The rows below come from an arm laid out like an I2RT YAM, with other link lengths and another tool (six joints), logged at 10 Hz.
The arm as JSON. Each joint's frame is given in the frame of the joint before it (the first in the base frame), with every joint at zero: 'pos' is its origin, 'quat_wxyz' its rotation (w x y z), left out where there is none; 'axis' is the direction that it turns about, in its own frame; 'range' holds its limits. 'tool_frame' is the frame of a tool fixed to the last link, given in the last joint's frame.
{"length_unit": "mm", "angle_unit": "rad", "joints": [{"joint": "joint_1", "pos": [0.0, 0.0, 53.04], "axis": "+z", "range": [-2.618, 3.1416]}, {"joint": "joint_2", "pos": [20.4, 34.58, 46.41], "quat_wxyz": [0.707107, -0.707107, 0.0, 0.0], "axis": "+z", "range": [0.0, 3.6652]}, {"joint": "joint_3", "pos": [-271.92, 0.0, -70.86], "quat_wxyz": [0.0, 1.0, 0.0, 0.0], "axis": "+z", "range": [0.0, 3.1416]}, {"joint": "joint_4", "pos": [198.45, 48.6, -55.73], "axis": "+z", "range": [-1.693, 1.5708]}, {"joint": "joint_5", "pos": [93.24, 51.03, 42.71], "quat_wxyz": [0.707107, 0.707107, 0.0, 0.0], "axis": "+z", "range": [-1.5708, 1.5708]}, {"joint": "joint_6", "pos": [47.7, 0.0, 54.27], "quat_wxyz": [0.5, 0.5, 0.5, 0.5], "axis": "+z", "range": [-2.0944, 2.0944]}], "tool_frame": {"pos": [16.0, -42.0, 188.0], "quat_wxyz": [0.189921, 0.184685, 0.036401, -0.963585]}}
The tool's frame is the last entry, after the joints.
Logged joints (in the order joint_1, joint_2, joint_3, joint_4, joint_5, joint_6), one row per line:
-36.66 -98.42 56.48 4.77 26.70 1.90
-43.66 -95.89 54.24 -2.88 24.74 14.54
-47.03 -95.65 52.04 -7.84 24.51 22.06
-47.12 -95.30 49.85 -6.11 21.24 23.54
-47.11 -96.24 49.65 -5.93 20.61 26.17
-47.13 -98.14 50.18 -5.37 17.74 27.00
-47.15 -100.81 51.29 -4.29 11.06 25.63
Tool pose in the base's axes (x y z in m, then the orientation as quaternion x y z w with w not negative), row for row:
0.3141 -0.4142 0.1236 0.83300 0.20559 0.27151 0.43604
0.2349 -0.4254 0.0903 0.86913 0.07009 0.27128 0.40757
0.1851 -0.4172 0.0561 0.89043 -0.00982 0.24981 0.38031
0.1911 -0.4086 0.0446 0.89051 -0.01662 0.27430 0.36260
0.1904 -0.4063 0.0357 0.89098 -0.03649 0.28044 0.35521
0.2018 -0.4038 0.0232 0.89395 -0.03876 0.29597 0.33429
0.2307 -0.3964 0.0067 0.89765 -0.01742 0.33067 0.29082
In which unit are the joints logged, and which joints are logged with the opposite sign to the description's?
The joints are logged in degrees. Opposite sign: joint_2.
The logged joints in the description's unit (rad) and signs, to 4 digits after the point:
-0.6398 1.7178 0.9858 0.0833 0.4660 0.0332
-0.7620 1.6736 0.9467 -0.0503 0.4318 0.2538
-0.8208 1.6694 0.9083 -0.1368 0.4278 0.3850
-0.8224 1.6633 0.8700 -0.1066 0.3707 0.4109
-0.8222 1.6797 0.8666 -0.1035 0.3597 0.4568
-0.8226 1.7129 0.8758 -0.0937 0.3096 0.4712
-0.8229 1.7595 0.8952 -0.0749 0.1930 0.4473

